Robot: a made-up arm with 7 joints.
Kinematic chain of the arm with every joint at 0, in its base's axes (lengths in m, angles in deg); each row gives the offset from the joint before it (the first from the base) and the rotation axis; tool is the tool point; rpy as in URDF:
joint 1: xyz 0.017 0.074 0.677 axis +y
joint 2: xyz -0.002 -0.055 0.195 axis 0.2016 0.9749 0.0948
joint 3: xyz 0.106 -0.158 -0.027 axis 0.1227 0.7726 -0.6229
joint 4: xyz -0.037 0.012 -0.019 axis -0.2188 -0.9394 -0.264
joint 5: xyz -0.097 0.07 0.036 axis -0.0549 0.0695 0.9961
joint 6: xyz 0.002 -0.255 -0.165 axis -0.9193 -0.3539 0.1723
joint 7: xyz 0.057 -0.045 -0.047 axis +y
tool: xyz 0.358 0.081 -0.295 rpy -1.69 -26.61 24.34
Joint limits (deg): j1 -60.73..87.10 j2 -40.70..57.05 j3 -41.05..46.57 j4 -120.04..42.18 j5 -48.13..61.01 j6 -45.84..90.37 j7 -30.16..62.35
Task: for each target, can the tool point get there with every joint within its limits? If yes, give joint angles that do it. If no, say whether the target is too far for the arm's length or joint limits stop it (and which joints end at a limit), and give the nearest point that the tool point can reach.
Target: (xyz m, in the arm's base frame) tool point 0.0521 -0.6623 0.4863
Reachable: yes | joints 13.70 -24.14 35.38 10.87 -5.65 55.05 32.44
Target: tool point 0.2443 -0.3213 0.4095
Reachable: yes | joints -4.41 -32.53 15.85 -42.78 -19.33 -4.65 -13.85
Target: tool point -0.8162 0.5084 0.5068
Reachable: no: joint limits stop it (at a limit: joint 1, joint 2, joint 5) | nearest point -0.5868 0.3212 0.5776 | short by 0.304 m
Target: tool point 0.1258 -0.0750 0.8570
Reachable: no: joint limits stop it (at a limit: joint 1, joint 2, joint 3, joint 6, joint 7) | nearest point 0.2415 -0.0716 0.8497 | short by 0.116 m
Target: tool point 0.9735 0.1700 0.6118
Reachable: no: joint limits stop it (at a limit: joint 2, joint 3, joint 5) | nearest point 0.8783 0.1180 0.6183 | short by 0.109 m
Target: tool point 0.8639 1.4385 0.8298
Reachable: no: too far | nearest point 0.4583 0.4623 0.7728 | short by 1.059 m
